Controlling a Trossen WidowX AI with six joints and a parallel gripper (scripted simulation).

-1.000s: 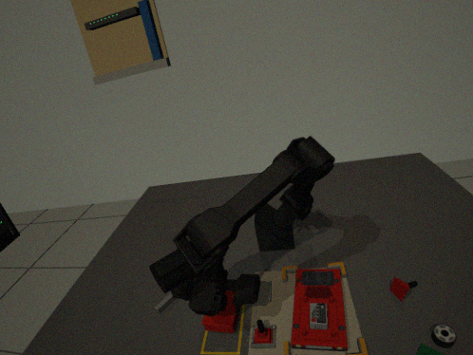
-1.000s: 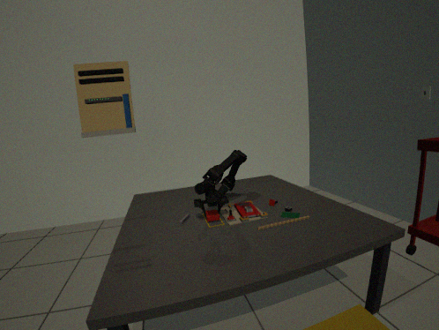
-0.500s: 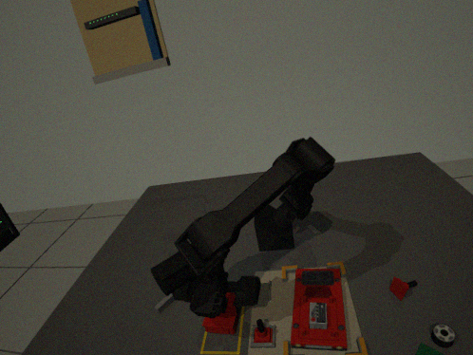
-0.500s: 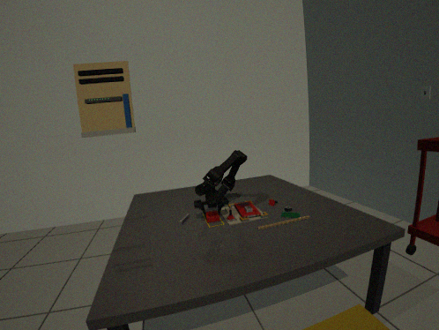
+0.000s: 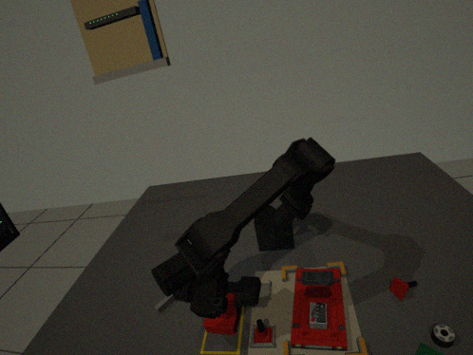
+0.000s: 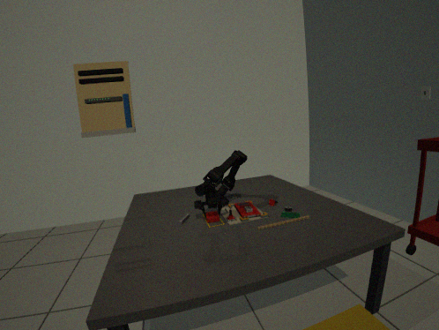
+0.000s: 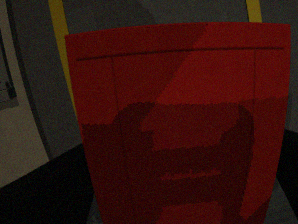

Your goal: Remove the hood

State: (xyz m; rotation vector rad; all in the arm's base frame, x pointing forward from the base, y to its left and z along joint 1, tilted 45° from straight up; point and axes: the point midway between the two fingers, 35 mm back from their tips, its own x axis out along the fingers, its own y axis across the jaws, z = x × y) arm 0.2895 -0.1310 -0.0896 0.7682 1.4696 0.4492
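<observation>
The red hood is 1 cm above my gripper tip. The rest, counted from my gripper tip: long wooden stick: 25 cm ahead, 31 cm to the left, 1 cm below; then green plate: 18 cm ahead, 40 cm to the left, 1 cm below; then grey bar: 7 cm behind, 15 cm to the right.
</observation>
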